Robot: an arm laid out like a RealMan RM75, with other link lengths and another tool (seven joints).
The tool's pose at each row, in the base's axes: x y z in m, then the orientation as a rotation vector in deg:
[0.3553 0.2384 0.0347 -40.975 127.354 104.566]
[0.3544 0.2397 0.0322 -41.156 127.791 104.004]
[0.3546 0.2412 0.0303 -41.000 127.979 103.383]
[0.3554 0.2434 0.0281 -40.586 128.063 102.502]
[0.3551 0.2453 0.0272 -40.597 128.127 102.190]
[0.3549 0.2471 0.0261 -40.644 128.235 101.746]
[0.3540 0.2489 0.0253 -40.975 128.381 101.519]
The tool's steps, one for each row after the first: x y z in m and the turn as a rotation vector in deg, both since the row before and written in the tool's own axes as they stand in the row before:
[0.0015 -0.0016 0.0020 0.445 0.211 -0.038]
[0.0003 -0.0015 0.0019 0.463 -0.147 -0.087]
[-0.0003 -0.0020 0.0025 0.637 -0.427 -0.158]
[0.0002 -0.0003 0.0021 0.215 -0.039 -0.094]
[0.0002 -0.0006 0.0020 0.307 -0.026 -0.135]
[0.0007 0.0000 0.0021 0.141 0.219 -0.130]

